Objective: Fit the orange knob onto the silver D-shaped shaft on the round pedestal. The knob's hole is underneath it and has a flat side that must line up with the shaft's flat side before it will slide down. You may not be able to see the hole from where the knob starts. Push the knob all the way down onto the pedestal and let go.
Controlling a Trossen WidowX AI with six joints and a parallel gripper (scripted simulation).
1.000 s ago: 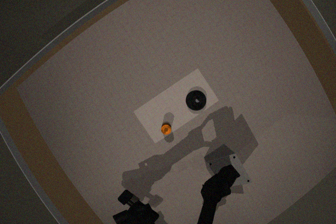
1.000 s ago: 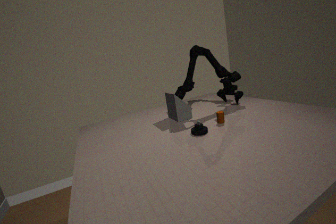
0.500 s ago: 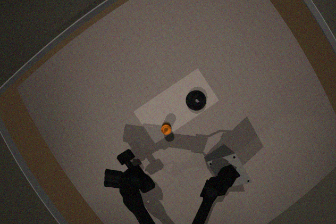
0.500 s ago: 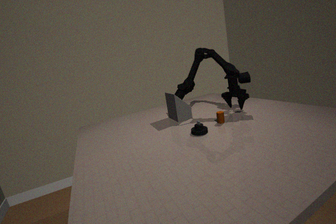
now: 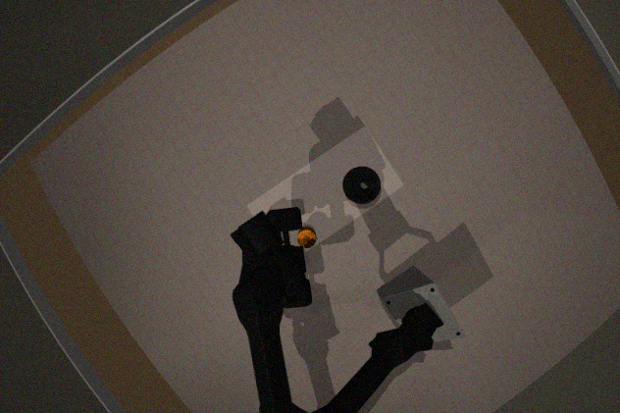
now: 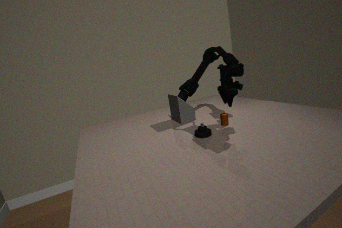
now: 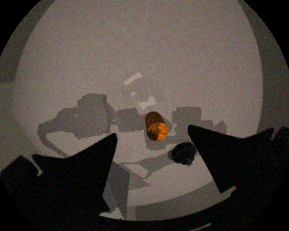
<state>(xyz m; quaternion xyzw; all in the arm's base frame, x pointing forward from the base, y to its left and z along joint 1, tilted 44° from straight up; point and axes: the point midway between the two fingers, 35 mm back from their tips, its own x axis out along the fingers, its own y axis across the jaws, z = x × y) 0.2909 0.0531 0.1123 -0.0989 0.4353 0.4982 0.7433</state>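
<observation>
Right now the orange knob is 60 mm below my gripper tip and 30 mm to the right of it. The rest, counted from my gripper tip: black round pedestal (200 mm to the right, 70 mm below).
</observation>
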